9 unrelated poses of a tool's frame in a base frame.
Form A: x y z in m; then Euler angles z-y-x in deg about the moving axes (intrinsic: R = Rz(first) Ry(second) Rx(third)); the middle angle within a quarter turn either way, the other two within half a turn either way.
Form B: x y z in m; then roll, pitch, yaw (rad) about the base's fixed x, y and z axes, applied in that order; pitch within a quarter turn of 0, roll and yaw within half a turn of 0. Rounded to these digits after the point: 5 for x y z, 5 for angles.
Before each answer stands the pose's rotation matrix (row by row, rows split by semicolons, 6 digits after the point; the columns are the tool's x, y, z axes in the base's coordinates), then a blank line. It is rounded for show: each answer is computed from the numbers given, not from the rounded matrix.
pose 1, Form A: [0.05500 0.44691 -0.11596 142.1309 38.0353 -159.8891]
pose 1, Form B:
-0.621768 0.743673 0.245671; 0.483495 0.611235 -0.626598; -0.616147 -0.270818 -0.739609

[0.05500 0.44691 -0.11596 -2.79059 0.66384 2.48065]
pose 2, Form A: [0.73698 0.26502 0.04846 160.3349 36.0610 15.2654]
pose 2, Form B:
-0.761242 -0.470594 -0.446153; 0.272041 -0.856294 0.439037; -0.588646 0.212842 0.779868

[0.73698 0.26502 0.04846 0.26643 0.62938 2.79837]
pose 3, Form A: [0.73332 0.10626 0.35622 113.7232 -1.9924 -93.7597]
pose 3, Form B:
-0.402075 0.046074 -0.914447; 0.914946 0.058141 -0.399366; 0.034767 -0.997245 -0.065532

[0.73332 0.10626 0.35622 -1.63642 -0.03477 1.98484]
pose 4, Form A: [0.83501 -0.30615 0.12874 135.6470 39.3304 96.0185]
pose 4, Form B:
-0.553091 -0.377394 0.742741; 0.540739 0.515599 0.664650; -0.633791 0.769241 -0.081102

[0.83501 -0.30615 0.12874 1.67584 0.68644 2.36749]
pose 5, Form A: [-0.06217 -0.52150 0.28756 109.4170 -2.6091 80.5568]
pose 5, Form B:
-0.332096 -0.139810 0.932826; 0.942146 -0.096894 0.320892; 0.045522 0.985426 0.163900

[-0.06217 -0.52150 0.28756 1.40598 -0.04554 1.90969]
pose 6, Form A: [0.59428 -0.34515 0.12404 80.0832 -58.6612 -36.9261]
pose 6, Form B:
0.089570 -0.699096 -0.709395; 0.512327 0.643140 -0.569115; 0.854107 -0.312467 0.415772

[0.59428 -0.34515 0.12404 -0.64448 -1.02383 1.39772]
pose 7, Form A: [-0.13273 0.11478 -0.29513 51.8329 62.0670 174.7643]
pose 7, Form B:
0.289475 0.832752 -0.471940; 0.368292 -0.551993 -0.748107; -0.883496 0.042746 -0.466484

[-0.13273 0.11478 -0.29513 3.05021 1.08327 0.90465]
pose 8, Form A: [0.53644 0.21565 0.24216 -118.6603 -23.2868 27.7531]
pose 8, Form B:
-0.440545 0.864829 -0.240813; -0.805997 -0.262905 0.530330; 0.395334 0.427728 0.812871

[0.53644 0.21565 0.24216 0.48438 -0.40643 -2.07101]
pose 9, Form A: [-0.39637 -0.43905 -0.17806 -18.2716 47.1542 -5.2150]
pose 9, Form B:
0.645741 0.248942 0.721835; -0.213203 0.966544 -0.142608; -0.733187 -0.061810 0.677213

[-0.39637 -0.43905 -0.17806 -0.09102 0.82300 -0.31890]
